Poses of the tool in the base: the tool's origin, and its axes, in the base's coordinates. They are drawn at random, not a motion.
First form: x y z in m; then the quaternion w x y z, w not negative.
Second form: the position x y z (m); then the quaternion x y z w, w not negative. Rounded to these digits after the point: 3 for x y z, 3 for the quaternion.
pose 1, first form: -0.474 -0.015 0.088 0.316 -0.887 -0.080 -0.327
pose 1, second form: -0.474 -0.015 0.088 -0.887 -0.080 -0.327 0.316
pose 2, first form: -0.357 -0.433 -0.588 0.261 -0.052 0.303 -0.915
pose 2, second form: -0.357 -0.433 -0.588 -0.052 0.303 -0.915 0.261
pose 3, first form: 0.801 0.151 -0.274 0.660 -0.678 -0.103 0.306
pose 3, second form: 0.801 0.151 -0.274 -0.678 -0.103 0.306 0.660
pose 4, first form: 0.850 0.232 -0.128 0.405 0.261 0.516 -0.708
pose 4, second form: 0.850 0.232 -0.128 0.261 0.516 -0.708 0.405
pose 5, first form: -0.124 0.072 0.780 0.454 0.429 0.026 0.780
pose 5, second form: -0.124 0.072 0.780 0.429 0.026 0.780 0.454
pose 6, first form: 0.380 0.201 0.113 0.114 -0.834 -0.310 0.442
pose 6, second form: 0.380 0.201 0.113 -0.834 -0.310 0.442 0.114
